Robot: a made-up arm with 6 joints.
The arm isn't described. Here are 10 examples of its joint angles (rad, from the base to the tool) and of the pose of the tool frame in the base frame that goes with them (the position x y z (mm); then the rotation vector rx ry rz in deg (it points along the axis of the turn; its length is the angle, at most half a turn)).
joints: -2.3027 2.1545 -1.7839 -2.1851 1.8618 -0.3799
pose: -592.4 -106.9 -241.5 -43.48 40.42 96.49
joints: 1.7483 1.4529 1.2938 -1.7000 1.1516 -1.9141
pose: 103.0 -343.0 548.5 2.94 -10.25 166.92
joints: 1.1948 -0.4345 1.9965 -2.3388 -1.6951 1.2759
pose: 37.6 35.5 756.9 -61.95 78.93 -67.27
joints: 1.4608 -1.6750 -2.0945 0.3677 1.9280 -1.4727
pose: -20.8 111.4 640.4 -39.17 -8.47 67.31
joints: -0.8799 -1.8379 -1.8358 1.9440 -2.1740 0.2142
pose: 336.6 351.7 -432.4 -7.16 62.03 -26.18
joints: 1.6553 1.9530 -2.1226 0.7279 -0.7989 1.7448
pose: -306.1 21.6 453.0 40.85 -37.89 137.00
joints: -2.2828 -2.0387 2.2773 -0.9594 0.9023 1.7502
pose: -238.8 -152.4 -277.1 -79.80 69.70 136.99
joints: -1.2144 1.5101 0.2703 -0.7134 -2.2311 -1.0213
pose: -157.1 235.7 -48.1 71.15 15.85 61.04
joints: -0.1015 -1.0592 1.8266 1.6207 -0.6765 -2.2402
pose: -118.8 451.8 -74.3 -100.10 49.92 -101.29
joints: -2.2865 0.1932 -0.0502 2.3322 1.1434 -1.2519
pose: -391.3 -278.2 106.5 5.34 34.85 148.97
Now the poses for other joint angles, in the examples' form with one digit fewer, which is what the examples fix.
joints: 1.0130 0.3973 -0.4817 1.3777 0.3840 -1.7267
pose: -172 249 190 -19.2 100.6 -42.3
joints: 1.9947 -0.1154 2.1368 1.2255 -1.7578 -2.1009
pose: 103 -5 598 -30.0 98.5 -10.0
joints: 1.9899 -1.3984 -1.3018 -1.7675 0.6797 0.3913
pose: 375 -271 284 -25.7 70.0 -30.4
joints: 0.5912 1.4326 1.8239 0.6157 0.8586 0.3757
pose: -83 212 315 -27.7 30.7 167.9
